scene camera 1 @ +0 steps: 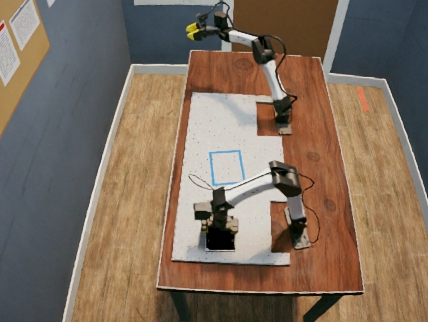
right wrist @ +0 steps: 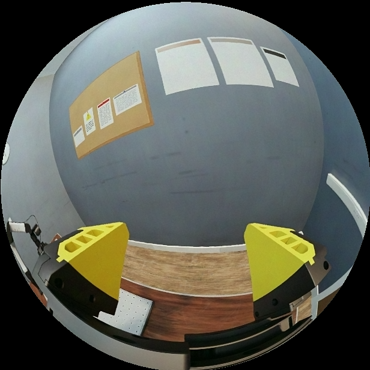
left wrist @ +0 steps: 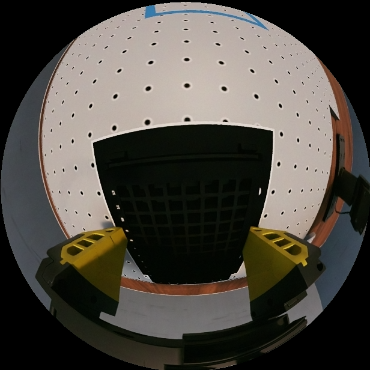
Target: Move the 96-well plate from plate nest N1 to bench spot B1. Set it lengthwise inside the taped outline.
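Pixels of known places: left gripper, fingertip midpoint: (scene camera 1: pixel 219 231); right gripper, fingertip midpoint: (scene camera 1: pixel 186 32); left arm's base at its link origin: (scene camera 1: pixel 296 227); right arm's base at its link origin: (scene camera 1: pixel 282 120).
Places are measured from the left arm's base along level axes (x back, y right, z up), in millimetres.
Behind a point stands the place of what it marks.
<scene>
The dark 96-well plate (left wrist: pixel 185 205) sits in the black plate nest N1 (left wrist: pixel 185 135); its grid of wells is dim. In scene camera 1 the nest and plate form one black block under the left arm, and I cannot tell them apart there. My left gripper (scene camera 1: pixel 220 231) @[z 25, x -333, y 22 mm] (left wrist: pixel 182 235) is open and points down, its yellow fingers wide apart at the two sides of the plate. My right gripper (scene camera 1: pixel 189 31) @[z 309, x -354, y 1043 mm] (right wrist: pixel 186 232) is open and empty, high beyond the far end of the table. The blue taped outline (scene camera 1: pixel 211 168) @[z 13, x -318, y 353 mm] (left wrist: pixel 150 11) lies on the white board.
The white perforated board (scene camera 1: pixel 200 125) @[z 11, x -335, y 630 mm] (left wrist: pixel 170 72) (right wrist: pixel 132 312) lies on the wooden table (scene camera 1: pixel 320 185) @[z 0, x 172, y 193 mm] (right wrist: pixel 200 310). The left arm (scene camera 1: pixel 250 187) @[z 372, x -240, y -1 mm] reaches across the board between the outline and the nest. The right arm (scene camera 1: pixel 270 77) @[z 244, x 20, y 690 mm] stretches over the table's far end.
</scene>
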